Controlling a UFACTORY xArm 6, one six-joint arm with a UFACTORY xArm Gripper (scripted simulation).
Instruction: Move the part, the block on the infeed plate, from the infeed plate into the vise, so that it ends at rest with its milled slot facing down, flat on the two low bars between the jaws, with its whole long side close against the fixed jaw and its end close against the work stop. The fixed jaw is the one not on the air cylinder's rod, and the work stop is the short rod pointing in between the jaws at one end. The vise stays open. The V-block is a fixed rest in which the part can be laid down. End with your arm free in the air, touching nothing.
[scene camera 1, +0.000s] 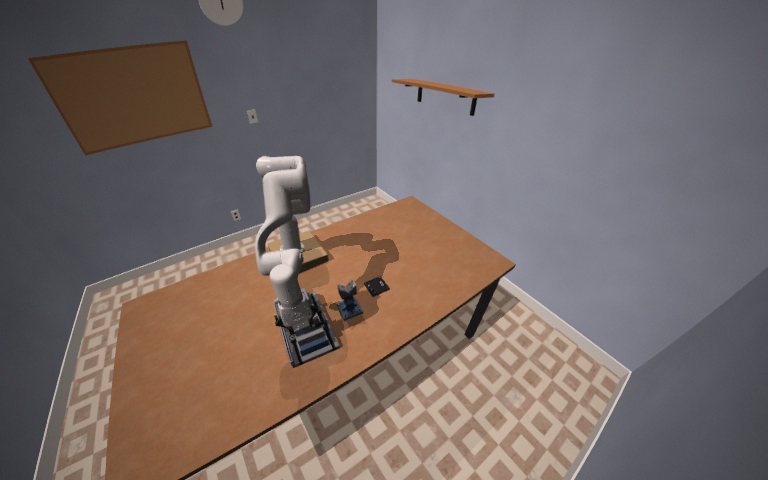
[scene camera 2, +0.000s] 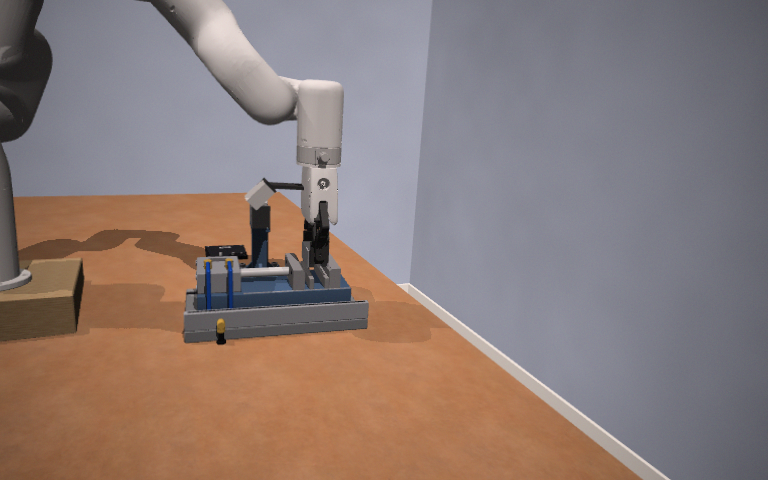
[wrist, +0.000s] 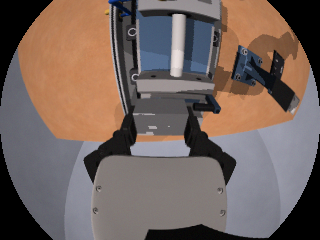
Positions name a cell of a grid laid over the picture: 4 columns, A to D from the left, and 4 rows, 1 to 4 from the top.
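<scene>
A part (wrist: B2) is 110 mm from the lens; my gripper (wrist: C2), 140 mm from the lens.
</scene>
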